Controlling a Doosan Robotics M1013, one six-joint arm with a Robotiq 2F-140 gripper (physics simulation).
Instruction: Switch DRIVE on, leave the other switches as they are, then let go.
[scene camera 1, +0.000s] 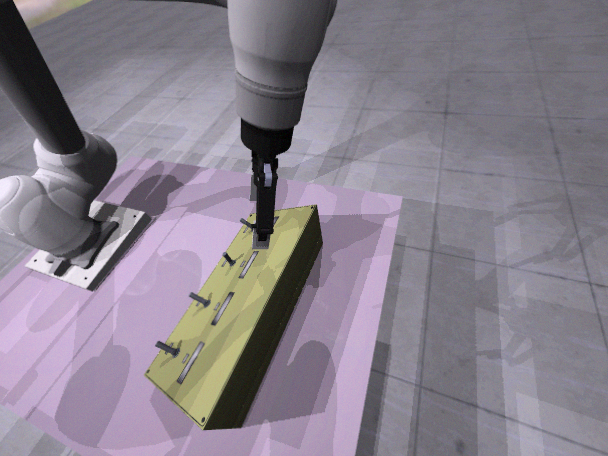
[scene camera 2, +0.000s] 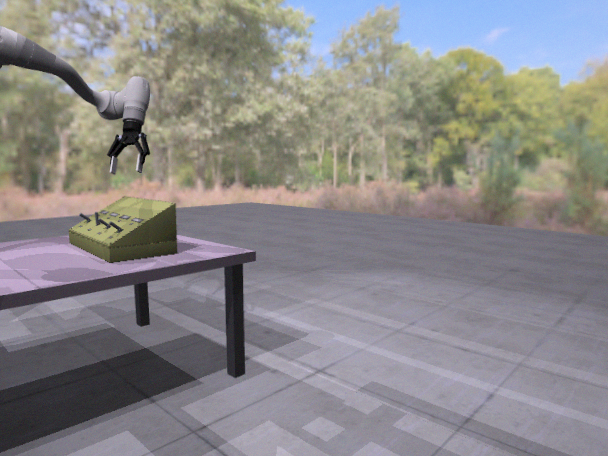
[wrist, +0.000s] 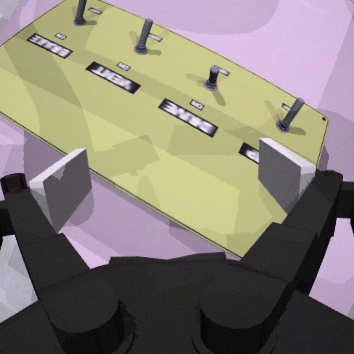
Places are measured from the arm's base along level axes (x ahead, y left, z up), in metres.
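Pixels of known places: gripper, fingertip midpoint: (scene camera 2: 125, 172) (wrist: 172, 163); arm's base, link origin: (scene camera 1: 84, 242).
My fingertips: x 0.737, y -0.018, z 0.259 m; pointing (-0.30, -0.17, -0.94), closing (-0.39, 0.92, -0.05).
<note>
For each thing: its middle in the pictures, then the offset to it from my fingertips.
- olive switch console, body centre: (wrist: 152, 112) (scene camera 1: 247, 296) (scene camera 2: 122, 231) 0.078 m right, 0.073 m back, 0.229 m down
- BRAKE lever, body centre: (wrist: 81, 6) (scene camera 1: 165, 347) 0.239 m right, 0.194 m back, 0.180 m down
- VENT lever, body centre: (wrist: 144, 33) (scene camera 1: 198, 298) 0.121 m right, 0.173 m back, 0.180 m down
- LAMP lever, body centre: (wrist: 292, 112) (scene camera 1: 247, 223) 0.115 m left, 0.130 m back, 0.180 m down
The olive switch console (scene camera 1: 250, 300) (scene camera 2: 157, 230) (wrist: 200, 175) stands on the table. Its DRIVE lever (scene camera 1: 228, 259) (scene camera 2: 97, 219) (wrist: 213, 76) looks short in the wrist view and leans differently from the other three, towards its ON mark. The BRAKE lever (scene camera 1: 167, 348) (wrist: 80, 12), VENT lever (scene camera 1: 200, 300) (wrist: 145, 36) and LAMP lever (scene camera 1: 245, 223) (wrist: 292, 114) lean alike, towards the OFF side. My gripper (scene camera 1: 261, 240) (scene camera 2: 126, 167) (wrist: 172, 163) is wide open and empty, above the console and apart from all levers. One finger hides part of the LAMP label.
The console stands on a pink-topped table (scene camera 1: 370, 240) (scene camera 2: 240, 256). The robot's white base plate (scene camera 1: 127, 222) is at the table's left in scene view 1, beyond the levers' side of the console.
</note>
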